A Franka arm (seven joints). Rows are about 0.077 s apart.
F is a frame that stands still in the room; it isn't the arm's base.
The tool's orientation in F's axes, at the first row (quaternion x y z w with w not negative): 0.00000, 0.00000, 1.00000, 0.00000
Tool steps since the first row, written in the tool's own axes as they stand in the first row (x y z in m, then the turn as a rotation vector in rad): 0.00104, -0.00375, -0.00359, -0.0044, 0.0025, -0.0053; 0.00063, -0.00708, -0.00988, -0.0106, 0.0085, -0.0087; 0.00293, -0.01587, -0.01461, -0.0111, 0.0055, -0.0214; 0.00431, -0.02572, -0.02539, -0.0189, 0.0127, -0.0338; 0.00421, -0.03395, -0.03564, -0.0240, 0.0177, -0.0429
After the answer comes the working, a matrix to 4 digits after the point.
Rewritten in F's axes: -0.00104, 0.00375, -0.00359, 0.0044, -0.0025, -0.0053; -0.00063, 0.00708, -0.00988, 0.0106, -0.0085, -0.0087; -0.00293, 0.01587, -0.01461, 0.0111, -0.0055, -0.0214; -0.00431, 0.02572, -0.02539, 0.0189, -0.0127, -0.0338; -0.00421, 0.03395, -0.03564, 0.0240, -0.0177, -0.0429
The tool's axes in the first row as the columns of a matrix, in F's axes (rounded; the answer above uses it unrounded):
-1.0000, 0.0000, 0.0000
0.0000, -1.0000, 0.0000
0.0000, 0.0000, 1.0000

